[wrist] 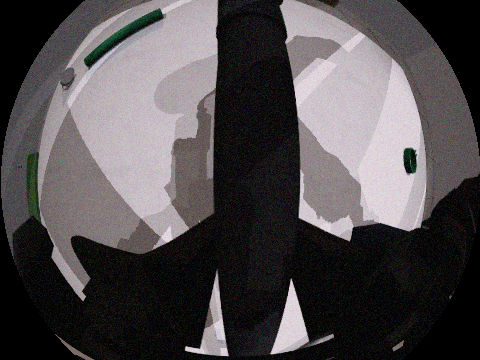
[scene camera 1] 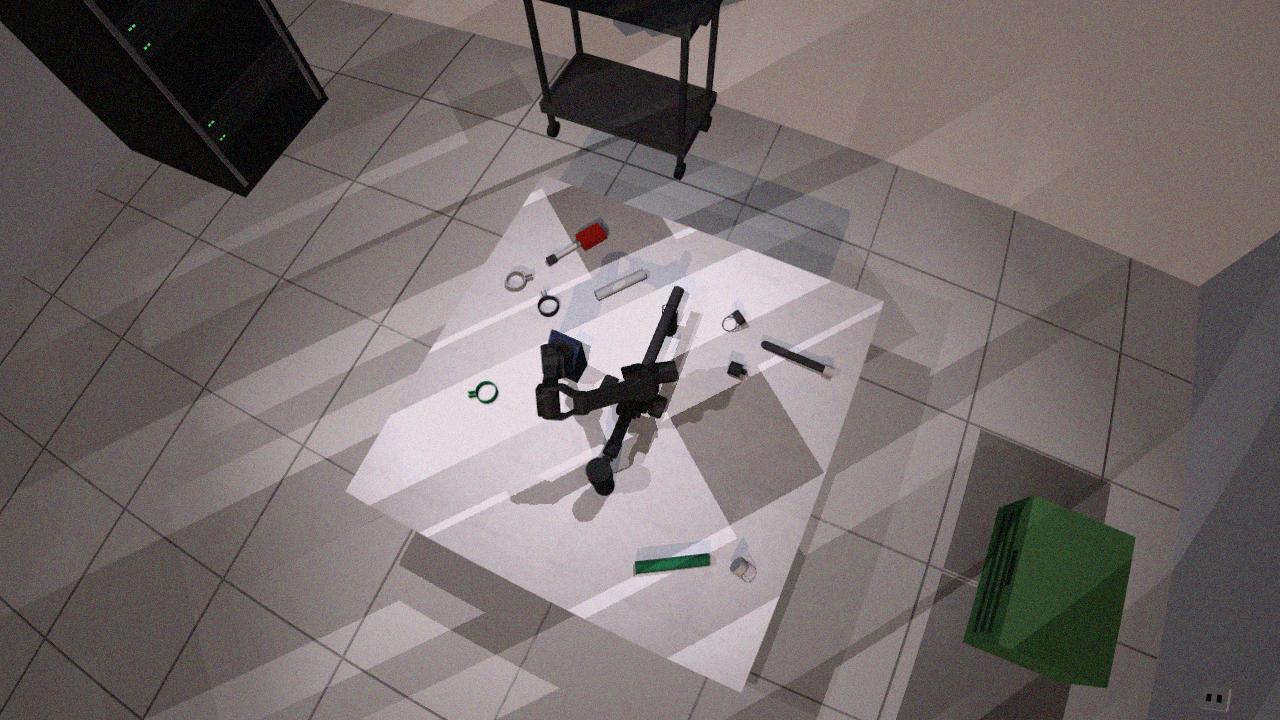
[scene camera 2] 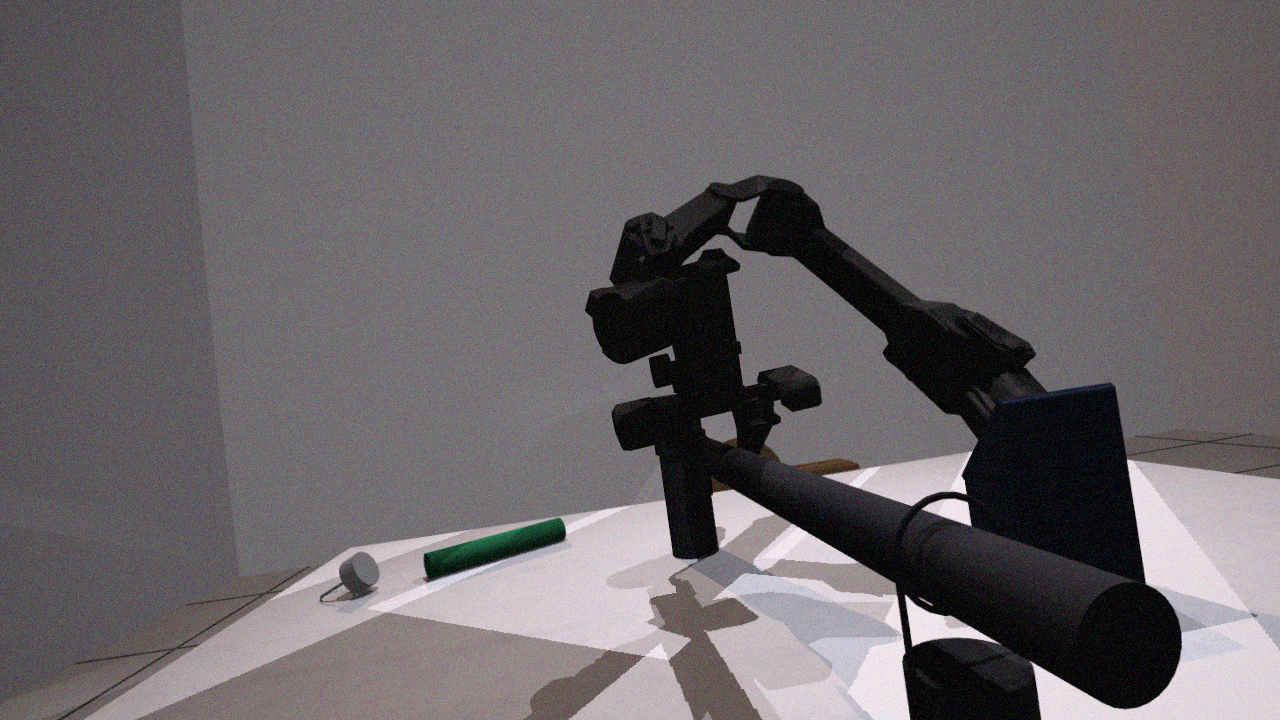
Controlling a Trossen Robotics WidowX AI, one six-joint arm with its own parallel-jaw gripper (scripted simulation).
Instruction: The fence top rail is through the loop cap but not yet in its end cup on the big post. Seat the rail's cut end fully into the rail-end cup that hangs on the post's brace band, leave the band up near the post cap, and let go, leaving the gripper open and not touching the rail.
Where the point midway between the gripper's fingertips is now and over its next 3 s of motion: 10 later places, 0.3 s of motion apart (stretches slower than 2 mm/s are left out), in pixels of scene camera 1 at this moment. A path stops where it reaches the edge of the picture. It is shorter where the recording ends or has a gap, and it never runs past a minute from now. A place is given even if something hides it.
My gripper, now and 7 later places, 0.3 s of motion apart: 628, 411; 628, 412; 628, 412; 629, 408; 632, 400; 634, 392; 635, 389; 635, 389
